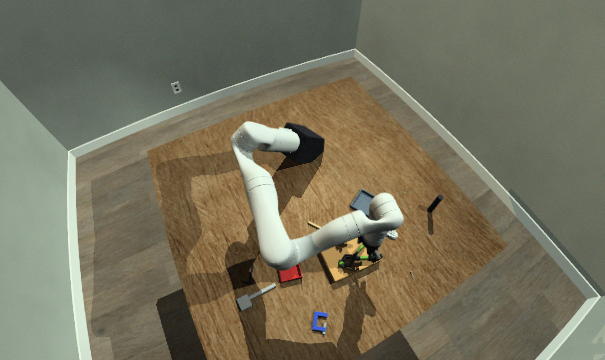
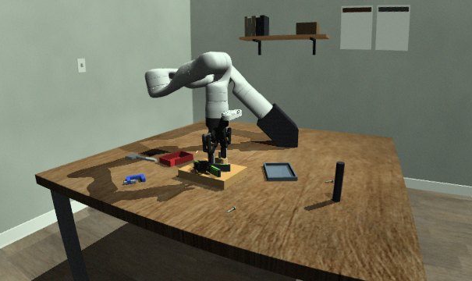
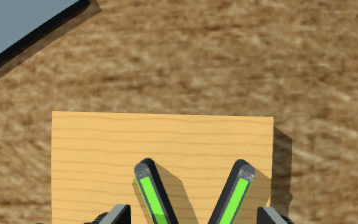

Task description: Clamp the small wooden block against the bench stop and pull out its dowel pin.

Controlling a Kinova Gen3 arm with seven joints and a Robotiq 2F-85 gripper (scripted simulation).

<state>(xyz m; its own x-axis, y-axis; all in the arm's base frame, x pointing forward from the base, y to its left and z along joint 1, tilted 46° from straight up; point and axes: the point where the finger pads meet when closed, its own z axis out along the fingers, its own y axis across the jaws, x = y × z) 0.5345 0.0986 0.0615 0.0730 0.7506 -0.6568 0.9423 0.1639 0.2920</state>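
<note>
Right now my hand is 60 mm above the tan bench board, 40 mm to the left of it and 30 mm past it. Also, from my hand: thin pale stick: 200 mm behind, 90 mm to the right, 80 mm below; then small wooden block: 90 mm behind, 50 mm below, 40 mm to the right; then dowel pin: 90 mm behind, 40 mm to the right, 30 mm below.
</note>
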